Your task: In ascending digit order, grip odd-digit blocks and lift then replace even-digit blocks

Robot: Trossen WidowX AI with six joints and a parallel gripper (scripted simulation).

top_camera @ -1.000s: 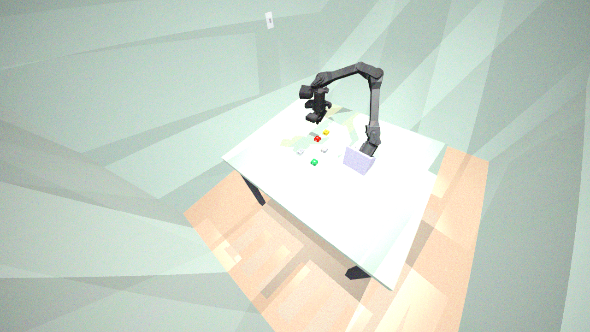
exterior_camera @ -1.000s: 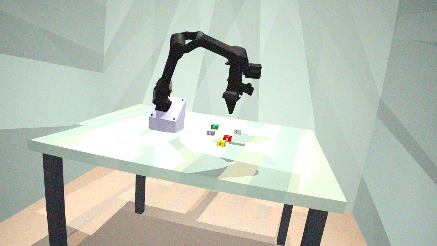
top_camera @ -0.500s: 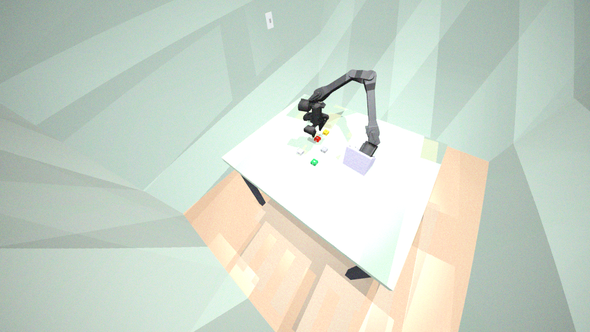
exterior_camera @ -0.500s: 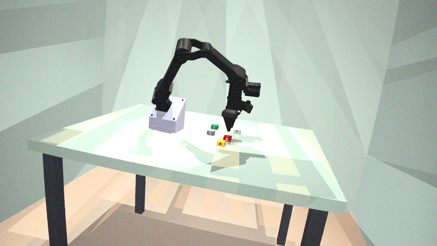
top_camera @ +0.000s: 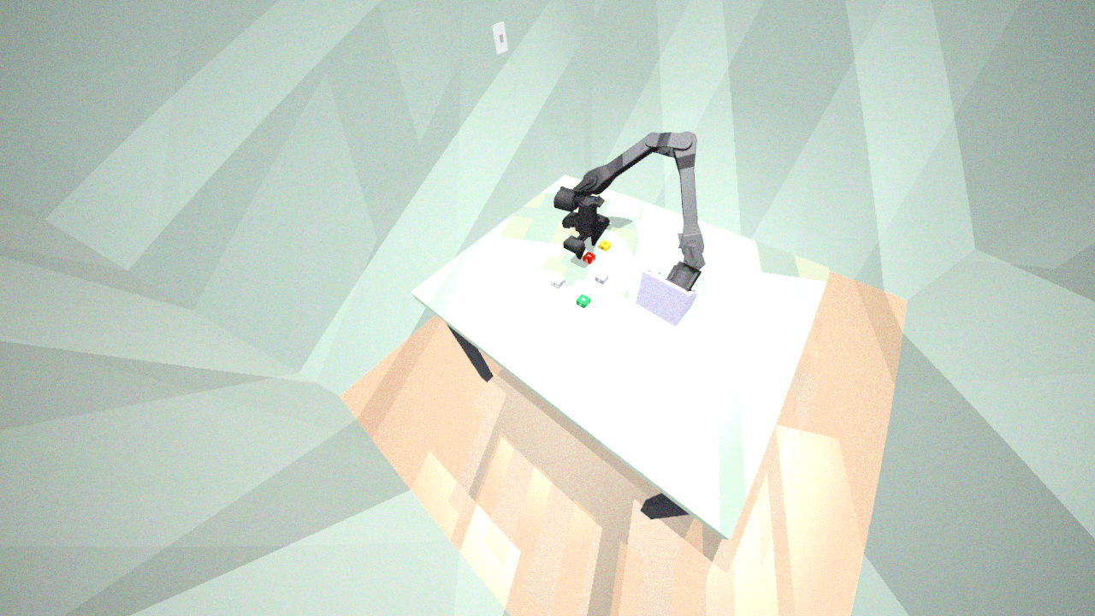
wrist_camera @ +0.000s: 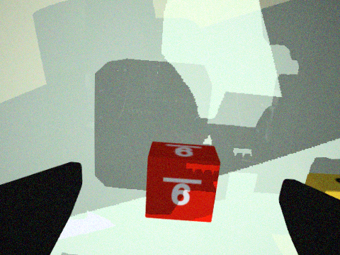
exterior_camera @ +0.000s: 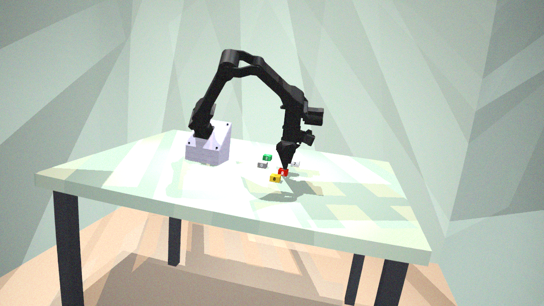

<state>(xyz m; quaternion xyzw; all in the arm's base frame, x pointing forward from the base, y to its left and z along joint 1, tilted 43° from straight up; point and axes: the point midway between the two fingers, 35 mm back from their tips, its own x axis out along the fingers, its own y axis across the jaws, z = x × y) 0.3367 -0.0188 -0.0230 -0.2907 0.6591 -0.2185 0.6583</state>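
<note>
Now: gripper tip 1 cm past the red block and 2 cm above it. From my gripper tip the other things lie so: white block marked 7: 1 cm behind, 15 cm to the left, 2 cm below; then yellow block: 1 cm behind, 9 cm to the right, 2 cm below; then grey block marked 0: 11 cm behind, 4 cm to the left, 2 cm below.
</note>
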